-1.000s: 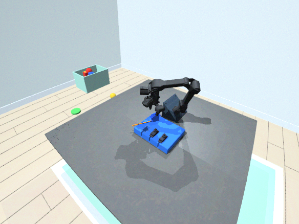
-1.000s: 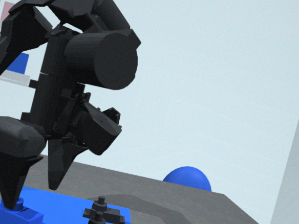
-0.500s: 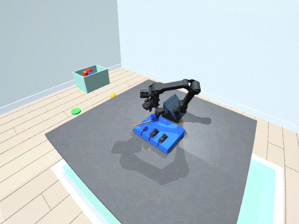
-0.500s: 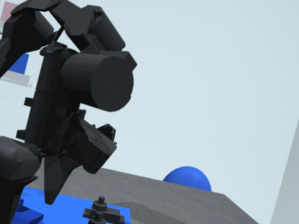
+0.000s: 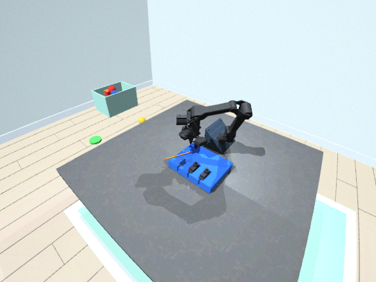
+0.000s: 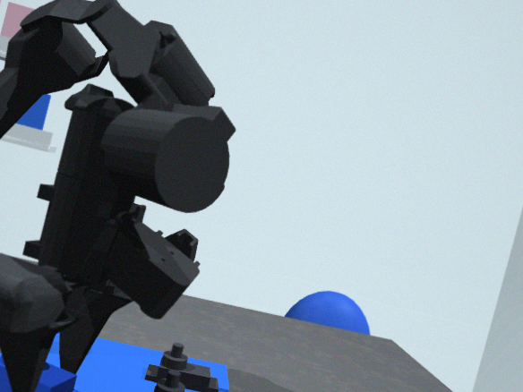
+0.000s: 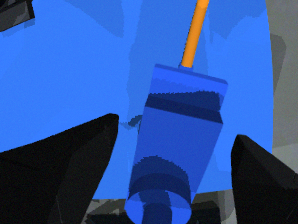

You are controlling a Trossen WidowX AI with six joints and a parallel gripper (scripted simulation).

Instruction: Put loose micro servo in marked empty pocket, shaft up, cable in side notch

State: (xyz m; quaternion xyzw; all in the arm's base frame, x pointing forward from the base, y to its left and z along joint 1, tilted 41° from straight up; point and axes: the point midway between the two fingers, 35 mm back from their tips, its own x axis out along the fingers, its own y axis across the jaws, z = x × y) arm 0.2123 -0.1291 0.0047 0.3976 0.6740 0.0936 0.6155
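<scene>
Now: the blue deck 1 cm ahead of my gripper tip, 9 cm to the left of it and 7 cm below it.
</scene>
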